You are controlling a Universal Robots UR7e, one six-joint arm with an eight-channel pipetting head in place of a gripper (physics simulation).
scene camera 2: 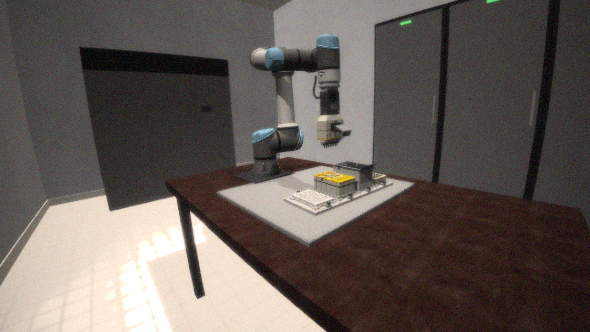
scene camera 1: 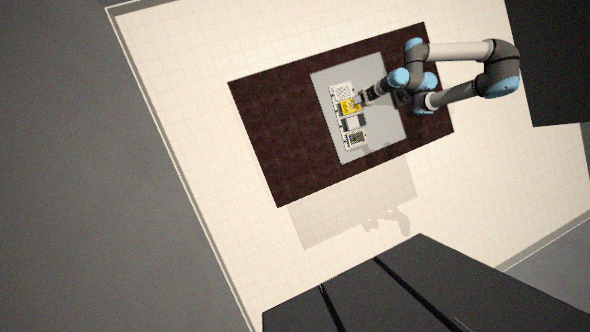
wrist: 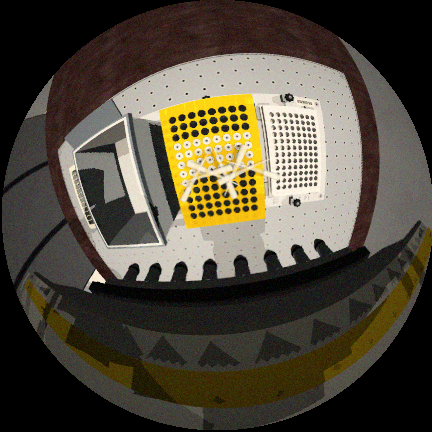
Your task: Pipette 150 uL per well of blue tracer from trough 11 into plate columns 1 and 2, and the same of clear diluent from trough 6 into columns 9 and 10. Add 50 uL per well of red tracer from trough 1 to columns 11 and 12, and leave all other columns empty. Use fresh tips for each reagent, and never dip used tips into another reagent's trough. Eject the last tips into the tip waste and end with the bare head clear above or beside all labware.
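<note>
My pipetting head (scene camera 1: pixel 357 101) (scene camera 2: pixel 330 145) (wrist: pixel 240 265) is open, its eight dark nozzles bare, high above the deck and off the near side of the yellow tip rack (scene camera 1: pixel 350 106) (scene camera 2: pixel 335 176) (wrist: pixel 200 104). Several loose white tips (wrist: pixel 225 172) lie crossed on the rack, one reaching toward the plate; rows of seated tips show between empty rows. The white plate (scene camera 1: pixel 343 91) (scene camera 2: pixel 312 197) (wrist: pixel 321 150) is right of the rack in the wrist view; its wells look dark. The grey waste bin (scene camera 1: pixel 353 122) (scene camera 2: pixel 359 175) (wrist: pixel 143 227) is left. The trough block (scene camera 1: pixel 356 138) (scene camera 2: pixel 379 177) (wrist: pixel 82 195) is partly hidden behind it; liquid colours cannot be told.
The labware stands in one line on a grey board (scene camera 1: pixel 385 125) (scene camera 2: pixel 310 232) (wrist: pixel 235 65) on the dark table (scene camera 1: pixel 270 130) (scene camera 2: pixel 475 250) (wrist: pixel 150 45). The bin's walls rise beside the rack. Black clamp knobs (wrist: pixel 287 97) (wrist: pixel 295 202) stick out at the plate's ends.
</note>
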